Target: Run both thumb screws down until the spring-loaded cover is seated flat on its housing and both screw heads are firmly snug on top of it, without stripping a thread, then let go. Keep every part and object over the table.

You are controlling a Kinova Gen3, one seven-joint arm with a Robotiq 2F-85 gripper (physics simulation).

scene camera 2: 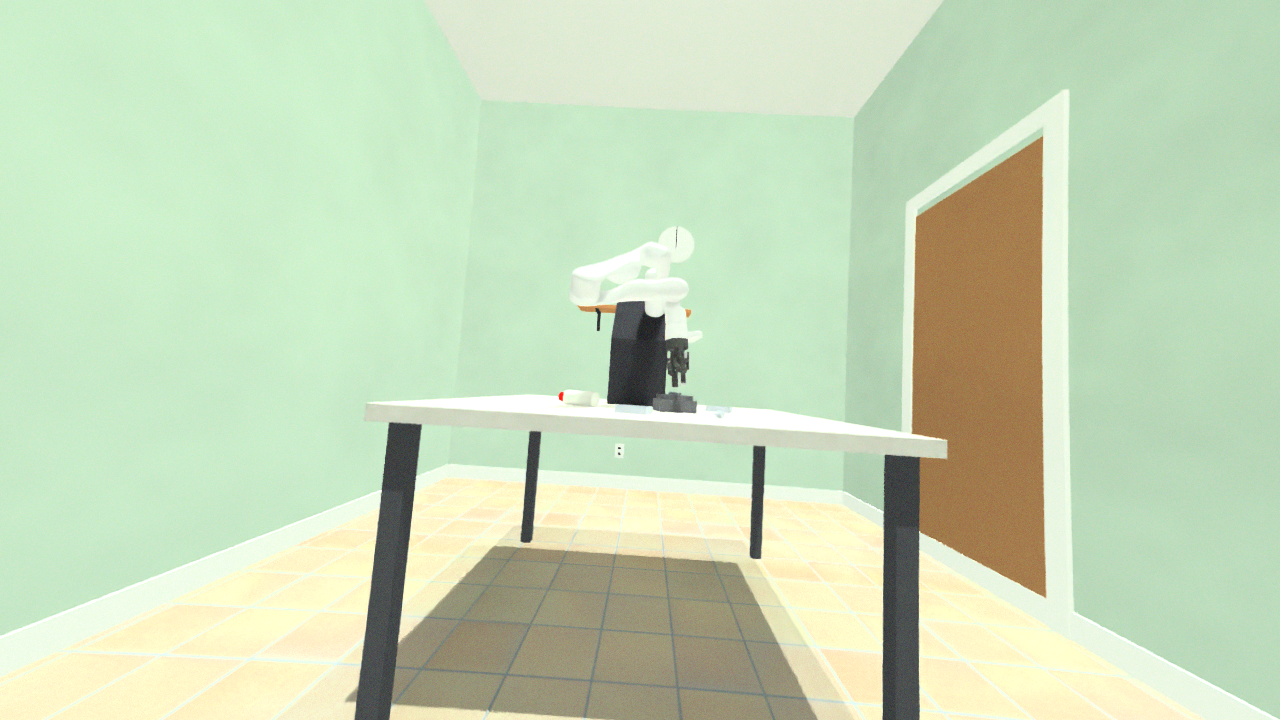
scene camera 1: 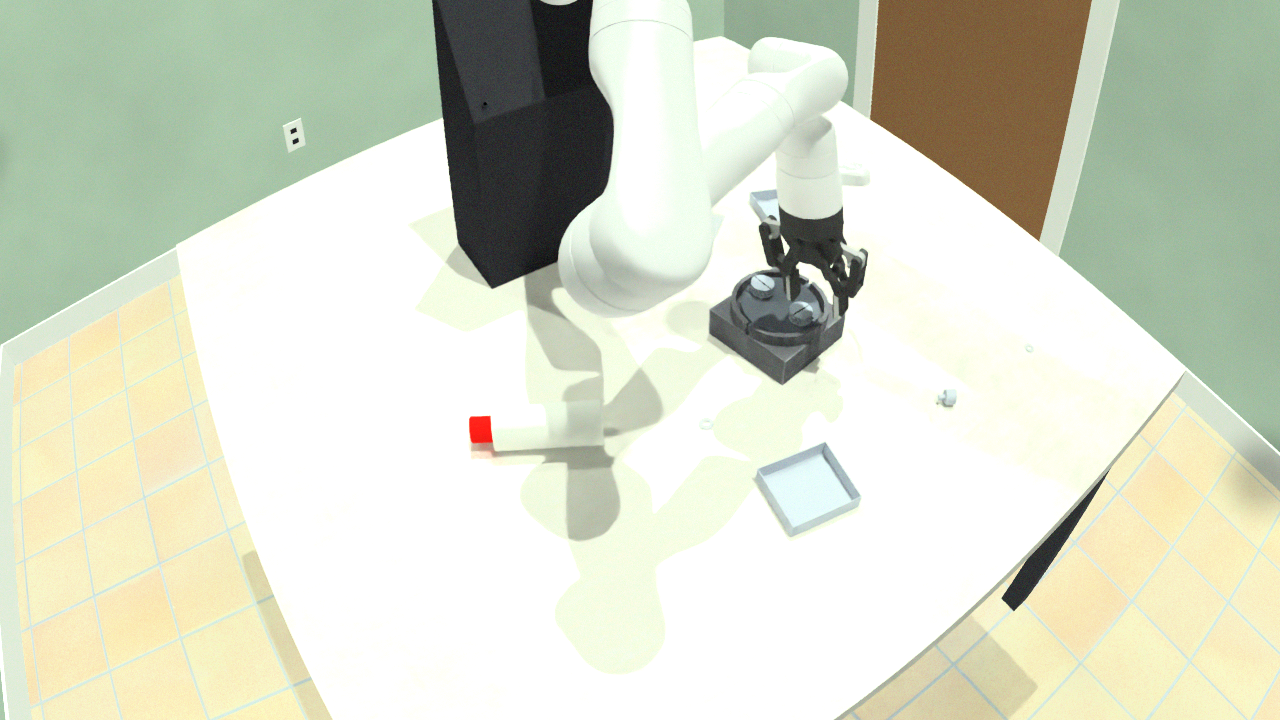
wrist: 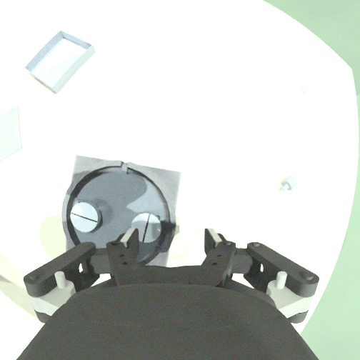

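Where they show: gripper, fingertip midpoint: point(scene camera 2: 678, 386) point(scene camera 1: 816, 306); arm's base, origin of the base link: point(scene camera 2: 655, 309).
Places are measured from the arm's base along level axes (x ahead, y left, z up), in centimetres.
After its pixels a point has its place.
Note:
The dark square housing point(scene camera 1: 781, 360) @(z -38.3, x 42.5, y 13.1 cm) point(scene camera 2: 674, 406) @(z -40.2, x 41.2, y 17.9 cm) point(wrist: 170, 182) stands on the table with the round dark cover point(scene camera 1: 777, 315) @(z -37.0, x 36.6, y 15.4 cm) point(wrist: 112, 195) inside its raised ring. Two slotted thumb screws stand in the cover: one screw point(scene camera 1: 761, 285) @(z -35.5, x 32.5, y 15.1 cm) point(wrist: 85, 217) and a second screw point(scene camera 1: 801, 312) @(z -35.8, x 38.3, y 17.8 cm) point(wrist: 146, 227) nearer my gripper. Whether the cover is flat or the heads touch it, I cannot tell. My gripper point(scene camera 1: 816, 300) @(z -33.5, x 40.1, y 18.7 cm) point(scene camera 2: 679, 383) @(z -33.5, x 40.1, y 18.7 cm) point(wrist: 171, 238) is open and empty, above the second screw's side of the housing. In the wrist view its left finger overlaps that screw's edge.
A loose small screw point(scene camera 1: 948, 396) @(z -40.4, x 54.7, y 32.5 cm) point(wrist: 289, 183) and small rings point(scene camera 1: 707, 423) @(z -42.0, x 45.2, y 2.9 cm) point(scene camera 1: 1029, 347) @(z -42.1, x 51.0, y 53.3 cm) lie on the table. One shallow tray point(scene camera 1: 808, 490) @(z -42.0, x 58.7, y 9.3 cm) is in front, another tray point(scene camera 1: 765, 205) @(z -42.0, x 8.9, y 28.2 cm) point(wrist: 60, 62) behind. A red-capped bottle point(scene camera 1: 546, 427) @(z -37.9, x 42.9, y -15.3 cm) lies left. The black pedestal point(scene camera 1: 528, 179) @(z -26.5, x 11.8, y -8.2 cm) stands behind.

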